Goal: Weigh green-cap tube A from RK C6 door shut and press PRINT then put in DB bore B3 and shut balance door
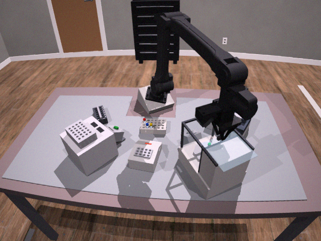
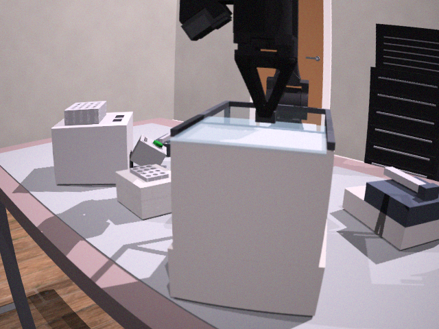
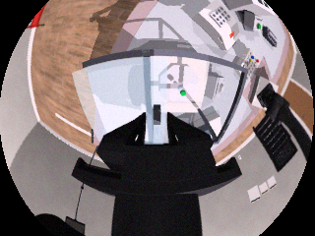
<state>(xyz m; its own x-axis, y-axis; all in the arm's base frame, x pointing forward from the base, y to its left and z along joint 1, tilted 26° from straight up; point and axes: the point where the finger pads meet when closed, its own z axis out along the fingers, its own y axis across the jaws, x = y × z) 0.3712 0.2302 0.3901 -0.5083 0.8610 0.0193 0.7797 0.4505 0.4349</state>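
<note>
Now: hand 2 cm short of the glass door pane, 1 cm to the right of it and 1 cm above it. Round my hand: dry block 30 cm to the right, 19 cm below, 5 cm behind; then spectrophotometer 31 cm behind, 16 cm below, 8 cm to the left; then tube rack RK 30 cm to the right, 25 cm behind, 21 cm below.
</note>
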